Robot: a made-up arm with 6 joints. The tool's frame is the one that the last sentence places. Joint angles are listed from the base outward.
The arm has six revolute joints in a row. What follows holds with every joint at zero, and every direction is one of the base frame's.
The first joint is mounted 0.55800 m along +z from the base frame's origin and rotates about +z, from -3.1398 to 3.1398 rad.
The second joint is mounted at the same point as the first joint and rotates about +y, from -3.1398 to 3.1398 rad.
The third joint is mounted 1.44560 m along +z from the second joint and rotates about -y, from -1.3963 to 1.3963 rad.
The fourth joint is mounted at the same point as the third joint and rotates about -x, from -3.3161 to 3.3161 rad.
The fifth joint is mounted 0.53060 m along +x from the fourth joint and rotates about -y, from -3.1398 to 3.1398 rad.
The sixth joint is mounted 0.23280 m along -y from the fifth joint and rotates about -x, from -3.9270 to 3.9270 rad.
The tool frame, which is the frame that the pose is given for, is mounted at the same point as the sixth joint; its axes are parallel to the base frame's.
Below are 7 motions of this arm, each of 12 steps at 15 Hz.
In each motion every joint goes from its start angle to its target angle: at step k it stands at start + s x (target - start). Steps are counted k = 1, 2, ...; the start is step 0. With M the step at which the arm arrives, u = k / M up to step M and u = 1 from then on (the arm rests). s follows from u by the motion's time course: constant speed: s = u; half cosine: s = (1 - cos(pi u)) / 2; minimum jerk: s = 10 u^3 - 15 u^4 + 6 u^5.
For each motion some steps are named. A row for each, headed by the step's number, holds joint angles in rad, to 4 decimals.
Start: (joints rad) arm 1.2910 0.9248 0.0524 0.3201 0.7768 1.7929
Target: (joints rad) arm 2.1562 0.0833 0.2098 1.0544 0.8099 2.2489
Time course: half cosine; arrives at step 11
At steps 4, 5, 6, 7, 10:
4: 1.5439 0.6788 0.0984 0.5347 0.7865 1.9262
5: 1.6620 0.5639 0.1199 0.6350 0.7910 1.9885
6: 1.7852 0.4442 0.1423 0.7395 0.7957 2.0533
7: 1.9033 0.3293 0.1638 0.8398 0.8002 2.1156
10: 2.1387 0.1003 0.2066 1.0395 0.8092 2.2397

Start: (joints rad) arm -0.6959 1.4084 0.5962 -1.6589 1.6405 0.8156
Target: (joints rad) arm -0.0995 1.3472 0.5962 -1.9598 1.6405 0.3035
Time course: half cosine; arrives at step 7
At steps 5, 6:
5: -0.2118 1.3587 0.5962 -1.9032 1.6405 0.3999
6: -0.1290 1.3502 0.5962 -1.9449 1.6405 0.3289

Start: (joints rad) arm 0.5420 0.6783 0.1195 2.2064 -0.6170 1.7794
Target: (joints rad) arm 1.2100 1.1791 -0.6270 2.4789 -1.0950 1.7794
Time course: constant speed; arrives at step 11
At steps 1, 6, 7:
1: 0.6027 0.7238 0.0516 2.2312 -0.6605 1.7794
6: 0.9064 0.9515 -0.2877 2.3550 -0.8777 1.7794
7: 0.9671 0.9970 -0.3555 2.3798 -0.9212 1.7794

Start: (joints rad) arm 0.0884 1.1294 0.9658 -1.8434 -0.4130 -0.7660
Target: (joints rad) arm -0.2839 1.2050 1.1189 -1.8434 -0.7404 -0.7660
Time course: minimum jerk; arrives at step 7
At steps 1, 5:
1: 0.0797 1.1312 0.9694 -1.8434 -0.4206 -0.7660
5: -0.2300 1.1941 1.0967 -1.8434 -0.6930 -0.7660

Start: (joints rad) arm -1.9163 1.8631 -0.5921 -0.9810 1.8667 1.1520
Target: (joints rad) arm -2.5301 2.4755 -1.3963 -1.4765 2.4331 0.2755
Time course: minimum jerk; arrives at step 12
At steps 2, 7, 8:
2: -1.9381 1.8848 -0.6206 -0.9986 1.8868 1.1209
7: -2.3173 2.2632 -1.1175 -1.3048 2.2368 0.5793
8: -2.4013 2.3470 -1.2275 -1.3725 2.3142 0.4595

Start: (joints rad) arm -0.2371 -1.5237 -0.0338 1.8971 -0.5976 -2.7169
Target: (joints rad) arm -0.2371 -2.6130 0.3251 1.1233 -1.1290 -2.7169
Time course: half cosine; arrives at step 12
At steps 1, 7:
1: -0.2371 -1.5423 -0.0277 1.8839 -0.6067 -2.7169
7: -0.2371 -2.2093 0.1921 1.4101 -0.9321 -2.7169

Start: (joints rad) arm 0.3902 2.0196 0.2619 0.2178 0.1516 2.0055
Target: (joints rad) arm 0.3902 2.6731 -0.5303 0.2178 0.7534 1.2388
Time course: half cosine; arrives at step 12
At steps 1, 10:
1: 0.3902 2.0307 0.2484 0.2178 0.1619 1.9924
10: 0.3902 2.6293 -0.4772 0.2178 0.7131 1.2902

